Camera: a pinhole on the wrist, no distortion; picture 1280 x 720 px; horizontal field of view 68.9 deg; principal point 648.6 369.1 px. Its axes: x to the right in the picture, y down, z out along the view. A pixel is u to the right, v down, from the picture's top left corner.
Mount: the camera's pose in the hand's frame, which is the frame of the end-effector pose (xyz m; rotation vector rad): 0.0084 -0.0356 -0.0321 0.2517 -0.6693 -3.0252
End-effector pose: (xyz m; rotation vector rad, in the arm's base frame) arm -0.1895 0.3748 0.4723 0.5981 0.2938 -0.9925
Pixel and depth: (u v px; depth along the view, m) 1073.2 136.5 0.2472
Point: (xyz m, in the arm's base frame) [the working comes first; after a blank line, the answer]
In the camera's frame: 0.1125 -0.0616 0.2472

-0.1713 0.4342 0.6989
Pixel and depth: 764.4 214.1 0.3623
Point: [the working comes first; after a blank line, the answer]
In the camera's frame: 0.0450 -0.0602 0.3623

-0.1068 0.3542 0.7839
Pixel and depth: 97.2 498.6 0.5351
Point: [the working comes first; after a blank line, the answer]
In the camera's frame: -0.3163 0.0743 0.5351

0.0341 -0.0417 0.8275
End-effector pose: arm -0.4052 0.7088 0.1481 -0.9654 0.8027 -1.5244
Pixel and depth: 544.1 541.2 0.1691
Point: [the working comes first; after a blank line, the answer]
In the camera's frame: -0.0189 0.0312 0.1691

-0.2803 0.7100 0.2001
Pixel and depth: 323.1 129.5 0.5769
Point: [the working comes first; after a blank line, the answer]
In the camera's frame: -0.2013 -0.1482 0.5769

0.1467 0.5461 0.0501
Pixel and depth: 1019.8 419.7 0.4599
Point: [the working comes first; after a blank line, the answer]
In the camera's frame: 0.1830 0.0249 0.4599

-0.0122 0.9381 0.1614
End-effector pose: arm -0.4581 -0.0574 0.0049 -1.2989 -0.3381 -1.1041
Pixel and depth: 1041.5 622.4 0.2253
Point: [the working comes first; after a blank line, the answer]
In the camera's frame: 0.0949 0.0612 0.2253

-0.4549 0.1584 -0.0292
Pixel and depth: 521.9 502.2 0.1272
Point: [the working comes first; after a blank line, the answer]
In the camera's frame: -0.0173 0.0181 0.1272

-0.4210 0.0213 0.0350
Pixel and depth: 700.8 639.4 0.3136
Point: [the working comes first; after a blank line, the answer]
In the camera's frame: 0.0175 0.0909 0.3136

-0.3757 0.2192 0.0393
